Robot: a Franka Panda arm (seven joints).
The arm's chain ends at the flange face. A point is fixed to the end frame.
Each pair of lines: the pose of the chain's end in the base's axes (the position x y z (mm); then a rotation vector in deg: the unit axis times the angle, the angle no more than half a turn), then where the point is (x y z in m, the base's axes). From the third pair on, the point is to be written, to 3 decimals.
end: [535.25, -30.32, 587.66, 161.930, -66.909, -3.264]
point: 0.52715 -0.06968 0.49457
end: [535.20, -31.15, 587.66, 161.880, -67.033, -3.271]
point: 0.52704 -0.07050 0.49457
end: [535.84, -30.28, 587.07, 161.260, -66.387, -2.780]
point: 0.528 -0.071 0.495
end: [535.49, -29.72, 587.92, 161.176, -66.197, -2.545]
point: 0.528 -0.071 0.496
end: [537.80, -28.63, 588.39, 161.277, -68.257, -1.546]
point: 0.531 -0.069 0.496
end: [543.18, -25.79, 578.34, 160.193, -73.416, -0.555]
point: 0.536 -0.064 0.485
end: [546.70, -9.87, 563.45, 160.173, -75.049, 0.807]
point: 0.540 -0.048 0.470
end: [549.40, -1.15, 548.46, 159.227, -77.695, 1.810]
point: 0.543 -0.039 0.455
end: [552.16, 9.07, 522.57, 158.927, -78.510, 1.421]
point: 0.545 -0.029 0.429
